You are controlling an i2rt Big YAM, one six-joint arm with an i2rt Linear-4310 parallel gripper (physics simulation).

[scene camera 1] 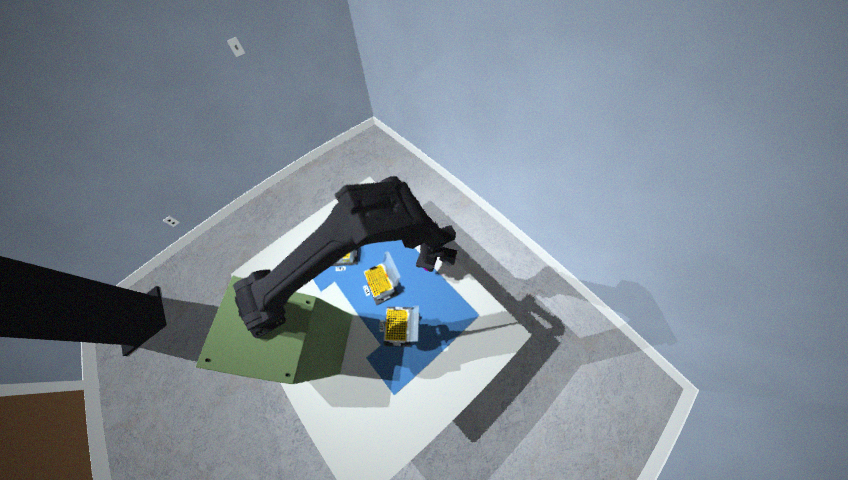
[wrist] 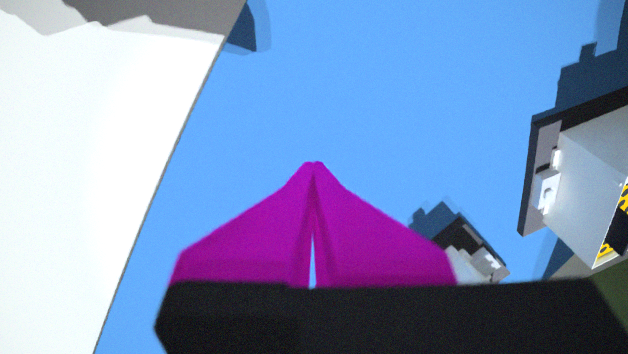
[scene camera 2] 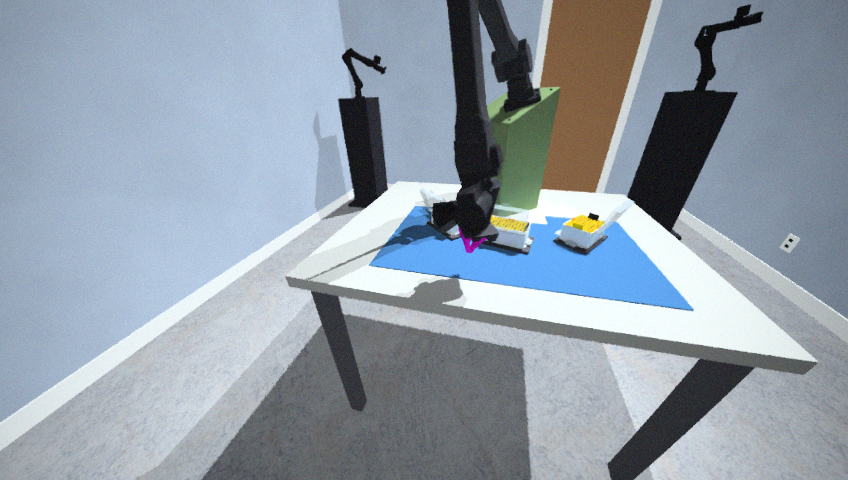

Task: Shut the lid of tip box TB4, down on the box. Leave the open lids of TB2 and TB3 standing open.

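Frame: origin at the arm's base, x ahead, y left, z up, level; metres.
Where they show: gripper, fingertip midpoint: (scene camera 1: 427, 270) (wrist: 312, 176) (scene camera 2: 469, 252); arm's base, link origin: (scene camera 1: 261, 310) (scene camera 2: 522, 102).
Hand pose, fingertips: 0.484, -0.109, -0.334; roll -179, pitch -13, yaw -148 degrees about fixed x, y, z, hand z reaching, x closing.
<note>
Each offset is from my fingertips to the top centre of the thing, as dx, dy, dz. "spot": to the spot under its first point. Level surfaces: height alone.
The middle tip box (scene camera 1: 379, 281) (scene camera 2: 510, 234) (wrist: 462, 259), TB4, has yellow racks and its clear lid {spot: -0.113, +0.096, +0.028} (scene camera 1: 390, 268) stands open at the side away from the green pedestal. TB2 (scene camera 1: 397, 325) (wrist: 582, 175) stands beside it with its lid {spot: -0.183, -0.134, +0.024} (scene camera 1: 413, 324) (scene camera 2: 428, 196) open; the gripper partly hides it in the second scene view. TB3 (scene camera 1: 346, 259) (scene camera 2: 583, 231) is partly hidden by the arm in the first scene view; its lid (scene camera 2: 618, 214) stands open. My gripper (scene camera 1: 427, 268) (scene camera 2: 469, 249) (wrist: 312, 176) is shut and empty, apart from the boxes, out on TB4's lid side.
The boxes stand on a blue mat {dz -0.055} (scene camera 1: 440, 303) (scene camera 2: 535, 274) (wrist: 375, 110) on a white table {dz -0.058} (scene camera 1: 351, 443) (scene camera 2: 743, 333). The green pedestal (scene camera 1: 255, 350) (scene camera 2: 520, 154) carries the arm. Two black pedestals (scene camera 2: 361, 142) (scene camera 2: 684, 148) with other arms stand behind the table.
</note>
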